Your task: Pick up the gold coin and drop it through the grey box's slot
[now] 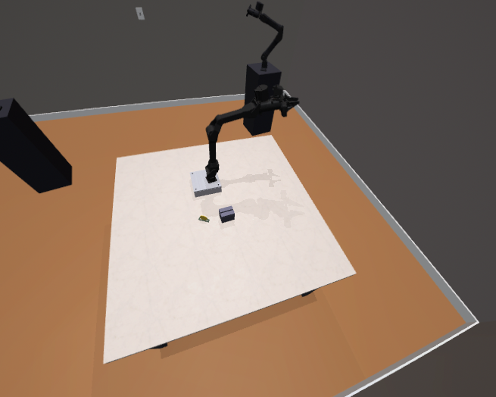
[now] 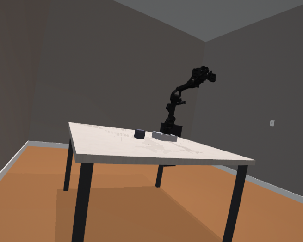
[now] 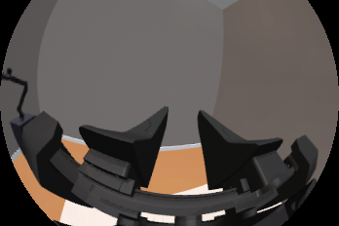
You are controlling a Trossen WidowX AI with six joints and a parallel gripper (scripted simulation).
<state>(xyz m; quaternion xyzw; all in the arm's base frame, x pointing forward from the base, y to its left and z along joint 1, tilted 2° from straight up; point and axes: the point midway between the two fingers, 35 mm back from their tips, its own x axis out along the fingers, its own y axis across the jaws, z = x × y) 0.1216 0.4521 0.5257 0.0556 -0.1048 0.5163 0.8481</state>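
Now: the gold coin 63 cm to the right of my gripper tip, 57 cm below it and 13 cm ahead of it.
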